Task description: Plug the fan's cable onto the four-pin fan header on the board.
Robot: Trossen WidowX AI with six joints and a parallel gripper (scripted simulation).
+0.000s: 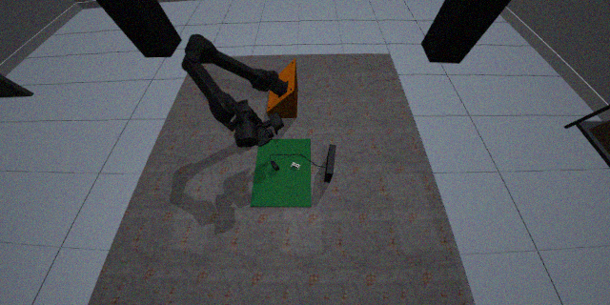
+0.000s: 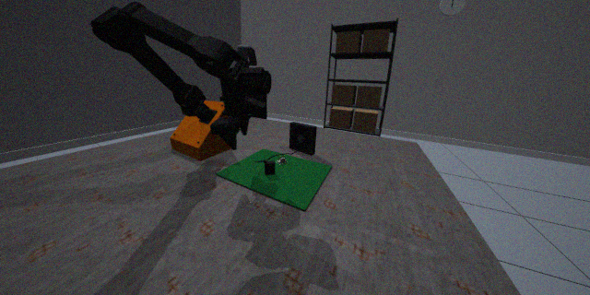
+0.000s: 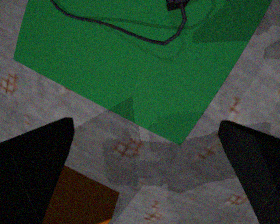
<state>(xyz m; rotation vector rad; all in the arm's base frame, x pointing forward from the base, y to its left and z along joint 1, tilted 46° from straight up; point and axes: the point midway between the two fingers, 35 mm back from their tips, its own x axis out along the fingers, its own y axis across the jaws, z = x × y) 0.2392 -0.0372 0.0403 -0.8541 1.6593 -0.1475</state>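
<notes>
The black plug is 9 cm ahead of my gripper tip, 3 cm to the left of it and 8 cm below it. Round my gripper tip: white four-pin header 8 cm ahead, 12 cm to the left, 10 cm below; then green board 10 cm ahead, 6 cm to the left, 11 cm below; then black fan 8 cm ahead, 25 cm to the left, 4 cm below.
</notes>
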